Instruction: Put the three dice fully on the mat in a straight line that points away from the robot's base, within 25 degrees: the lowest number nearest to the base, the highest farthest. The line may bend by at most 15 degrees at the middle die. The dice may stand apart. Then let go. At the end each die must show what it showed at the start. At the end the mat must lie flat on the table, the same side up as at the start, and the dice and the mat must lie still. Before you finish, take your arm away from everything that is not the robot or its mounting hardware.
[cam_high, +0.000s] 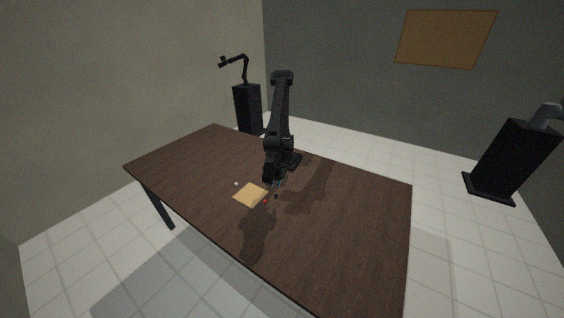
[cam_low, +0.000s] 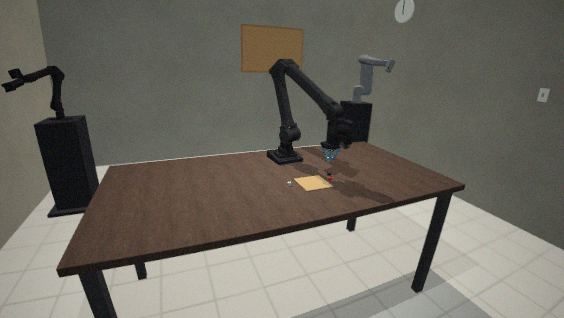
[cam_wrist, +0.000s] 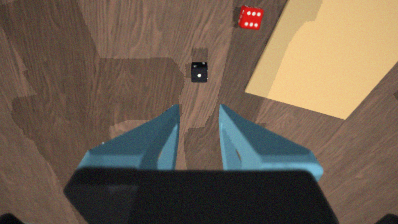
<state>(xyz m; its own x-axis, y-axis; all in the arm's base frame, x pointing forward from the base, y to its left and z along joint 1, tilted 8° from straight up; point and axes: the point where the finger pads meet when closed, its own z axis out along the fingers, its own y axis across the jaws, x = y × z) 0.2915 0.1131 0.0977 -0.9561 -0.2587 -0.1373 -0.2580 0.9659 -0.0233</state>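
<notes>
My gripper is now 8 cm above the black die. From my hand the other things lie so: white die 4 cm ahead, 25 cm to the right, 8 cm below; red die 6 cm ahead, 3 cm to the right, 8 cm below; tan mat 6 cm ahead, 13 cm to the right, 8 cm below.
</notes>
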